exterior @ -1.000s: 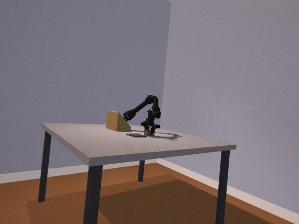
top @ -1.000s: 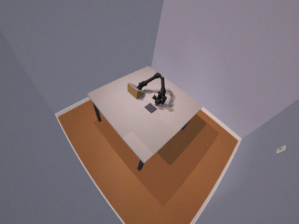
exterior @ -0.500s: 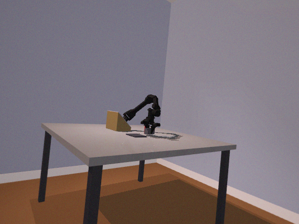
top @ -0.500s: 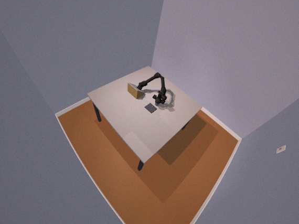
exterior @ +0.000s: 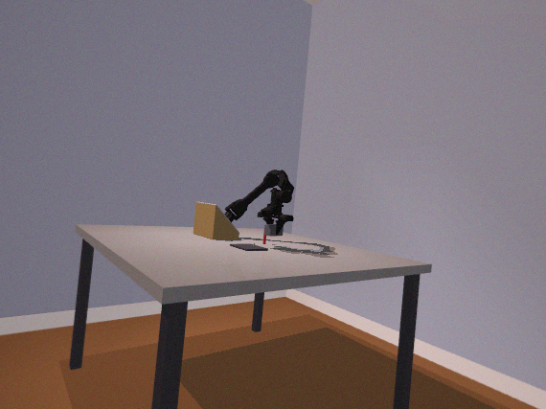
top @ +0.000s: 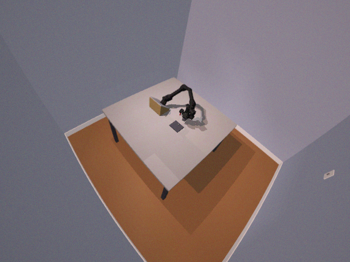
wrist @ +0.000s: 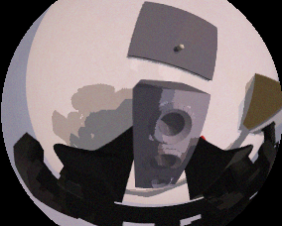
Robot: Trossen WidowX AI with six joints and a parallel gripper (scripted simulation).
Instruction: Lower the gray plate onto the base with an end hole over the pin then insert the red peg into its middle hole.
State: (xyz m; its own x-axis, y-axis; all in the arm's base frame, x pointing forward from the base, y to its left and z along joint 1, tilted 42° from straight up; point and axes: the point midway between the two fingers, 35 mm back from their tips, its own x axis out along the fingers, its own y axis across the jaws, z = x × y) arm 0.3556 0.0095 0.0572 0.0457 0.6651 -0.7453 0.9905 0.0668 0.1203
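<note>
The dark base lies 12 cm to the right of my gripper tip, 6 cm below it and 2 cm behind it. The rest, counted from my gripper tip: red peg: 12 cm behind, 5 cm to the left, 3 cm below; gray plate: 3 cm above.
</note>
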